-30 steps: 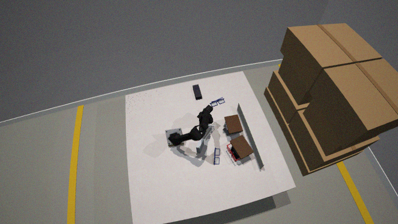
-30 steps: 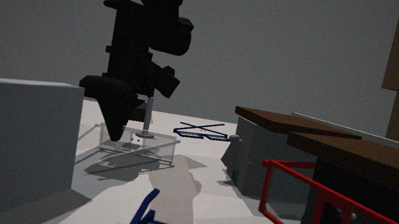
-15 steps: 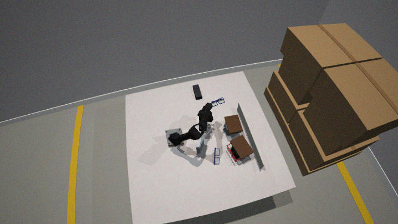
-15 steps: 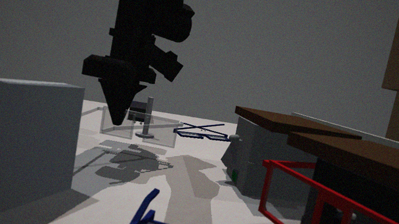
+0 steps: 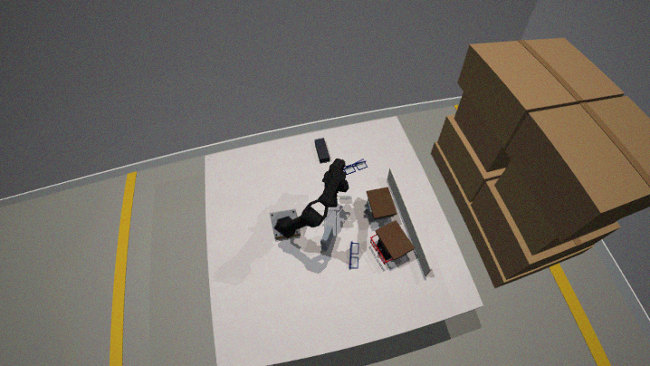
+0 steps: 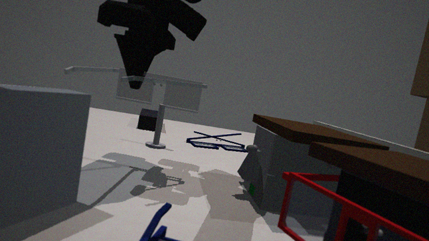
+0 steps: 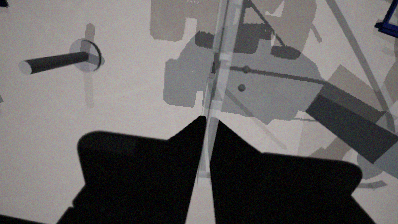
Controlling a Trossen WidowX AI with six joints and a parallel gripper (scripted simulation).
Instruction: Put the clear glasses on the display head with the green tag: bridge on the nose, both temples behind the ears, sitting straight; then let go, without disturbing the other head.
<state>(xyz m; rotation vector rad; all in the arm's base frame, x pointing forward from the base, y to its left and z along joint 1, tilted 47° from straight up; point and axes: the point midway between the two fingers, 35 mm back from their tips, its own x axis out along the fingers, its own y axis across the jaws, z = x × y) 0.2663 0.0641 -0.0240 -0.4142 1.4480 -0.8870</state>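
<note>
Right now the small post is 5 cm ahead of my gripper tip, 15 cm to the left of it and 9 cm below it. Round my gripper tip: black box: 5 cm ahead, 40 cm to the left, 10 cm below; grey block: 8 cm behind, 18 cm to the right, 6 cm below; grey display head: 21 cm ahead, 9 cm to the right, 6 cm below.
</note>
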